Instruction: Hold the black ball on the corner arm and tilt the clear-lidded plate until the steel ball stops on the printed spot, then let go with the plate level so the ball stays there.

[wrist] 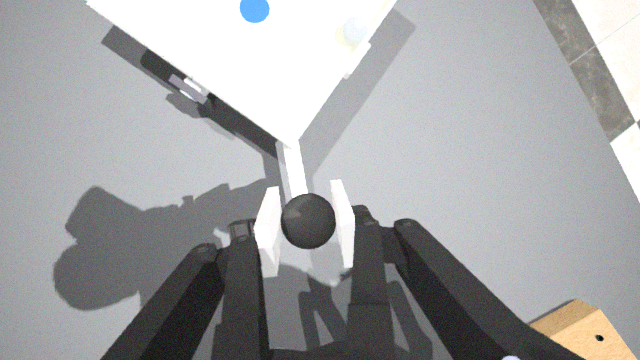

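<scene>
My gripper (306, 202) is shut on the black ball (308, 221), with a white pad on each side of it. The ball sits at the end of a white corner arm (295, 167) that runs to the near corner of the white plate (280, 75). Part of the plate shows at the top of the view. A blue round spot (254, 9) is at the top edge of the view. The steel ball (354, 30) looks pale and lies near the plate's right edge, beside a faint yellowish mark, apart from the blue spot. The plate's exact tilt is hard to tell.
A grey table top (475, 165) lies below, with shadows of the plate and arm. A small pale part (192, 90) shows by the plate's left edge. A wooden block (590, 330) with a dark hole is at the lower right. Tiled floor (610, 30) shows beyond the table's right edge.
</scene>
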